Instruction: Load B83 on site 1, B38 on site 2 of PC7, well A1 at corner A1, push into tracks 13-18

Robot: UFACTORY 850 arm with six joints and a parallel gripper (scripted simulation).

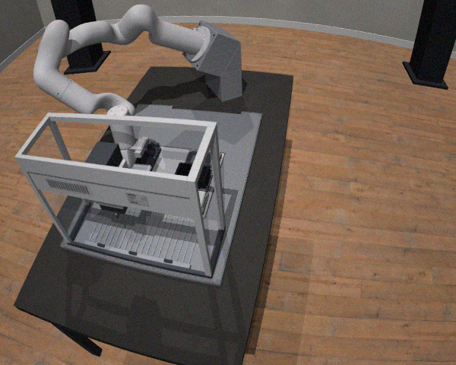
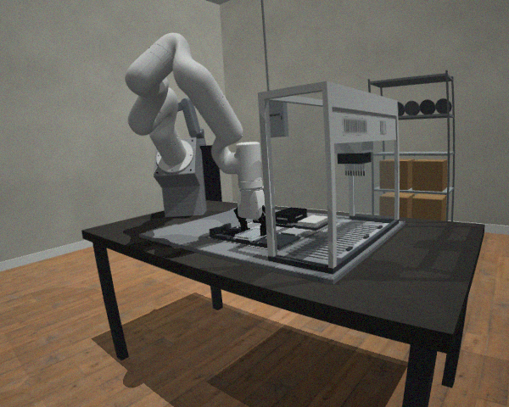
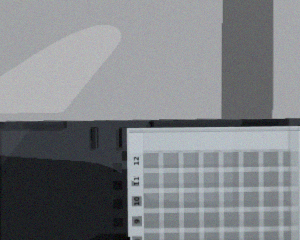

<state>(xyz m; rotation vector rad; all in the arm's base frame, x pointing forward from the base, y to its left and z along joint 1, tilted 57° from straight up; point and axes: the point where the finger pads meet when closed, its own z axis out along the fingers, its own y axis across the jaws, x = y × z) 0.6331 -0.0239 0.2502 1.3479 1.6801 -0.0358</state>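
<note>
Now: hand 10 mm above the white plate b38. Also, from my hand: post: 180 mm ahead, 170 mm to the right, 220 mm above; then black deep-well block B83: 10 mm ahead, 250 mm to the left; then dark plate carrier PC7: 10 mm behind, 10 mm below.
</note>
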